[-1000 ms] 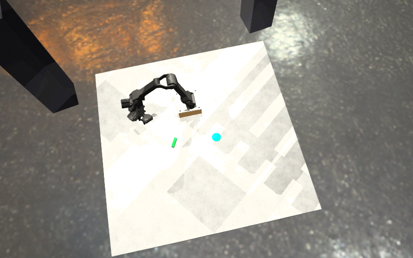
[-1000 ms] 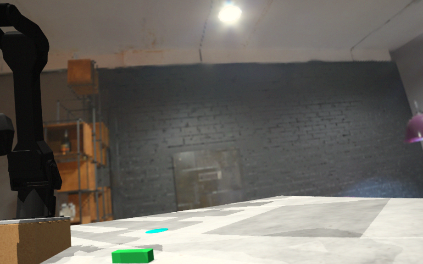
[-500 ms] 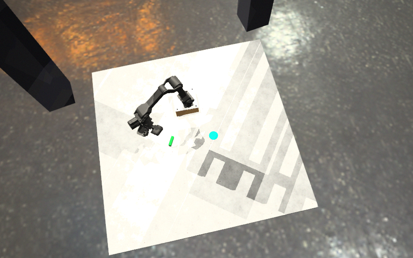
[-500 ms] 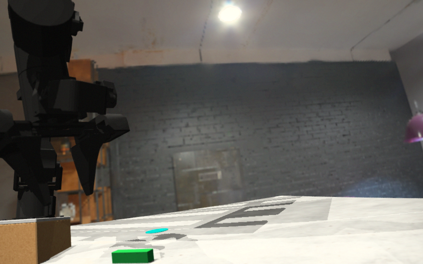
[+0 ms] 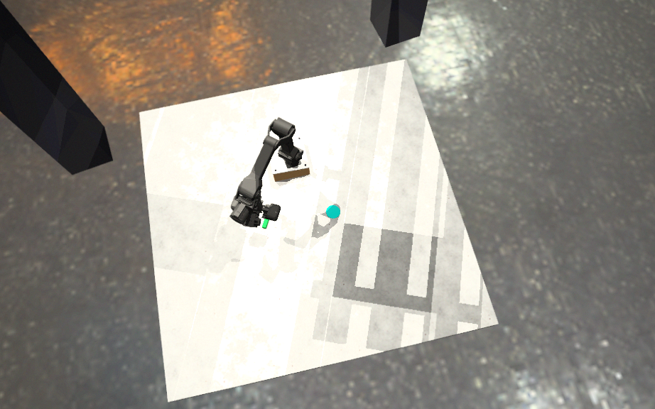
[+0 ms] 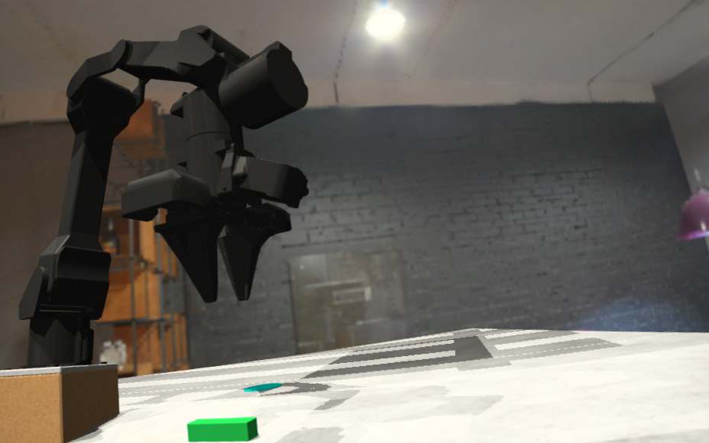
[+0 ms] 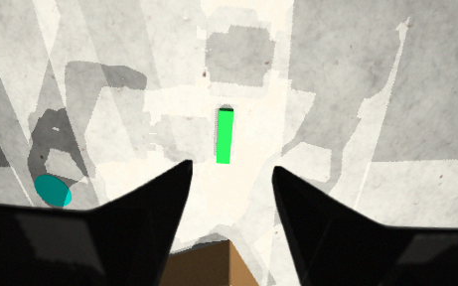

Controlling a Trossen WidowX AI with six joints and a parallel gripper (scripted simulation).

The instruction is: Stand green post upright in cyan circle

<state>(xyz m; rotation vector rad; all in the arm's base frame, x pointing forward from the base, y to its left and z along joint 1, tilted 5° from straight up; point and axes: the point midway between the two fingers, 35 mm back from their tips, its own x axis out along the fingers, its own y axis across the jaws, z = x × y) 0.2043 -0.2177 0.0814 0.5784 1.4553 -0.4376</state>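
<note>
Right now my gripper tip is 1 cm past the green post, 2 cm to the right of it and 12 cm above it. Also, from my gripper tip: cyan circle: 5 cm ahead, 30 cm to the left, 12 cm below.
</note>
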